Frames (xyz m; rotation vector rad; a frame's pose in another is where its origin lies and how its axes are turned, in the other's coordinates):
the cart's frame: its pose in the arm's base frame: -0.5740 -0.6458 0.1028 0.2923 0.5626 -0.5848
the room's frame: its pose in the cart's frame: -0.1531 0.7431 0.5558 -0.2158 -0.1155 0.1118
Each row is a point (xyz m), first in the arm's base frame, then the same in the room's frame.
Working: the arm's base frame: its pose in the room's frame: 0.2663 0.2139 -0.6670 -0.0846 -0.4897 0.4257

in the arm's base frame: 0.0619 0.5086 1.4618
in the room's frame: -0.5667 0.6700 0.5566
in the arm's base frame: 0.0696 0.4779 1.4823
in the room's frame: -0.5587 0.6449 0.5835
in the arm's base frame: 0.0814 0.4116 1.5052
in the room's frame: -0.5352 0.5890 0.6208
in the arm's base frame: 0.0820 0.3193 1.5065
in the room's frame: -0.5007 0.5053 0.6387
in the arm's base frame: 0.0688 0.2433 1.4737
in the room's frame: -0.4671 0.4314 0.6177
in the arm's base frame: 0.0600 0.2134 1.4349
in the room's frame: -0.4445 0.4014 0.5850
